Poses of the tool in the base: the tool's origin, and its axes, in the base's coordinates. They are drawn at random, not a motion.
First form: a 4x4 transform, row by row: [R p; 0 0 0 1], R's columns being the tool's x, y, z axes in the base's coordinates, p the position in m. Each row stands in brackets.
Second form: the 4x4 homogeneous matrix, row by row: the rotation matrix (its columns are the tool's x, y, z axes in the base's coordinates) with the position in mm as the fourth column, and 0 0 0 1 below. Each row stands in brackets. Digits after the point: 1 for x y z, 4 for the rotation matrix.
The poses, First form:
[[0.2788, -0.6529, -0.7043, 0.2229], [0.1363, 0.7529, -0.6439, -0.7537], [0.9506, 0.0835, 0.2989, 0.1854], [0, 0, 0, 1]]
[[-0.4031, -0.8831, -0.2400, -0.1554], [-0.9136, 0.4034, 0.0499, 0.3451], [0.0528, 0.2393, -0.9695, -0.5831], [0, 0, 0, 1]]
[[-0.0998, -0.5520, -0.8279, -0.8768], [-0.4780, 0.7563, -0.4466, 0.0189], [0.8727, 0.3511, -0.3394, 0.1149], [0, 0, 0, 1]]
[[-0.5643, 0.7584, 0.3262, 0.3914], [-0.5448, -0.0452, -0.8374, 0.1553], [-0.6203, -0.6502, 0.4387, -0.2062], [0, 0, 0, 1]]
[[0.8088, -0.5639, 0.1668, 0.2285], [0.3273, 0.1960, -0.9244, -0.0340], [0.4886, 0.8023, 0.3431, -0.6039], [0, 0, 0, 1]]
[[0.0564, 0.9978, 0.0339, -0.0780], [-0.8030, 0.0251, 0.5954, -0.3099], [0.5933, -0.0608, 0.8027, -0.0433], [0, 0, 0, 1]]
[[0.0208, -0.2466, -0.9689, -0.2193], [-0.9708, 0.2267, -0.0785, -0.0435], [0.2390, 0.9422, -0.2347, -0.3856], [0, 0, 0, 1]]
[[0.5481, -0.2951, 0.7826, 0.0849], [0.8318, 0.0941, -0.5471, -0.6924], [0.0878, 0.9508, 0.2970, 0.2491], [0, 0, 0, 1]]
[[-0.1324, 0.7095, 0.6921, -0.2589], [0.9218, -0.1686, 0.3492, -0.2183], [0.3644, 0.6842, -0.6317, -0.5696], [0, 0, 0, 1]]
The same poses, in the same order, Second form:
[[0.2788, -0.6529, -0.7043, 222.9], [0.1363, 0.7529, -0.6439, -753.7], [0.9506, 0.0835, 0.2989, 185.4], [0, 0, 0, 1]]
[[-0.4031, -0.8831, -0.2400, -155.4], [-0.9136, 0.4034, 0.0499, 345.1], [0.0528, 0.2393, -0.9695, -583.1], [0, 0, 0, 1]]
[[-0.0998, -0.5520, -0.8279, -876.8], [-0.4780, 0.7563, -0.4466, 18.9], [0.8727, 0.3511, -0.3394, 114.9], [0, 0, 0, 1]]
[[-0.5643, 0.7584, 0.3262, 391.4], [-0.5448, -0.0452, -0.8374, 155.3], [-0.6203, -0.6502, 0.4387, -206.2], [0, 0, 0, 1]]
[[0.8088, -0.5639, 0.1668, 228.5], [0.3273, 0.1960, -0.9244, -34.0], [0.4886, 0.8023, 0.3431, -603.9], [0, 0, 0, 1]]
[[0.0564, 0.9978, 0.0339, -78.0], [-0.8030, 0.0251, 0.5954, -309.9], [0.5933, -0.0608, 0.8027, -43.3], [0, 0, 0, 1]]
[[0.0208, -0.2466, -0.9689, -219.3], [-0.9708, 0.2267, -0.0785, -43.5], [0.2390, 0.9422, -0.2347, -385.6], [0, 0, 0, 1]]
[[0.5481, -0.2951, 0.7826, 84.9], [0.8318, 0.0941, -0.5471, -692.4], [0.0878, 0.9508, 0.2970, 249.1], [0, 0, 0, 1]]
[[-0.1324, 0.7095, 0.6921, -258.9], [0.9218, -0.1686, 0.3492, -218.3], [0.3644, 0.6842, -0.6317, -569.6], [0, 0, 0, 1]]

